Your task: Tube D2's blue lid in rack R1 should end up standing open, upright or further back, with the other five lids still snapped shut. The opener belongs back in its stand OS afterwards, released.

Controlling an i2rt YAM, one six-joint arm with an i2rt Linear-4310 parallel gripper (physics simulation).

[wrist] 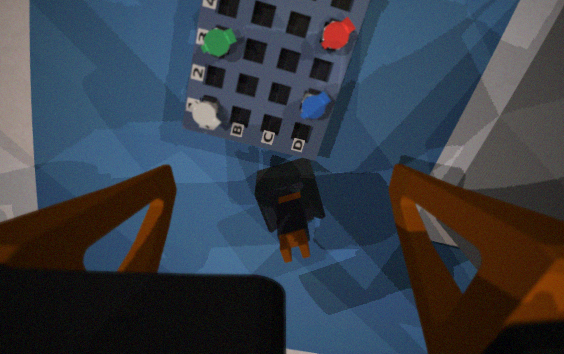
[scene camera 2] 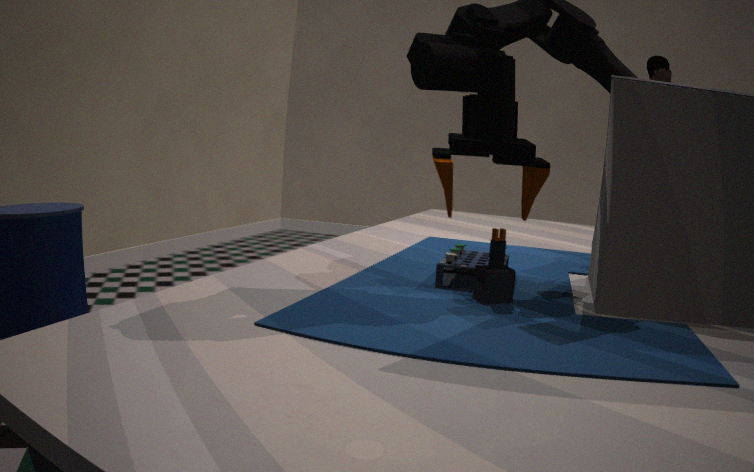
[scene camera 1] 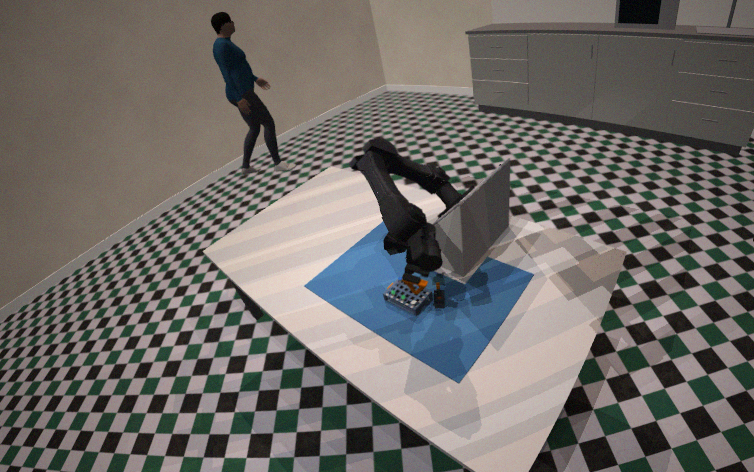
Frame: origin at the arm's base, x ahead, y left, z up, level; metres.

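Seen in the pictures: gripper, fingertip midpoint: (wrist: pixel 282 176) (scene camera 2: pixel 487 217) (scene camera 1: pixel 421 281); arm's base, origin of the base link: (scene camera 2: pixel 700 201) (scene camera 1: pixel 456 203).
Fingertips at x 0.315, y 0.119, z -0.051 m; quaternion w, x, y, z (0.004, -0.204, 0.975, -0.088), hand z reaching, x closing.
Observation:
Offsets run from my fingertips to a thing's top centre. Level surfaces: height alone.
Rack R1 {dy -0.053, dx +0.023, dz -0.050 m} (scene camera 1: pixel 396 303) (scene camera 2: pixel 464 267) (wrist: pixel 267 72) is a blue-grey grid block on the mat. The blue lid of tube D2 {dy -0.025, dx -0.010, dz -0.050 m} (wrist: pixel 315 106) looks shut. A red lid {dy -0.062, dx -0.004, dz -0.050 m} (wrist: pixel 337 34), a green lid {dy -0.035, dx +0.050, dz -0.050 m} (wrist: pixel 218 42) and a white lid {dy +0.003, dx +0.045, dz -0.050 m} (wrist: pixel 206 114) look shut too; part of the rack is cut off in the wrist view. The opener {dy +0.041, dx -0.025, dz -0.007 m} (scene camera 2: pixel 498 253) (wrist: pixel 292 220), dark with orange prongs on top, stands upright in the black stand OS {dy +0.041, dx -0.025, dz -0.052 m} (scene camera 1: pixel 439 300) (scene camera 2: pixel 494 285) (wrist: pixel 285 175). My gripper (scene camera 2: pixel 487 217) (wrist: pixel 282 176) is wide open and empty, above the opener and rack.
The blue mat {dz -0.092 m} (scene camera 1: pixel 461 350) (scene camera 2: pixel 389 328) lies on the pale table {dz -0.095 m} (scene camera 1: pixel 356 356) (scene camera 2: pixel 311 406). A tall grey panel (scene camera 1: pixel 484 222) (scene camera 2: pixel 667 211) stands beside the rack and stand, near the arm. A person (scene camera 1: pixel 236 69) stands beyond the table.

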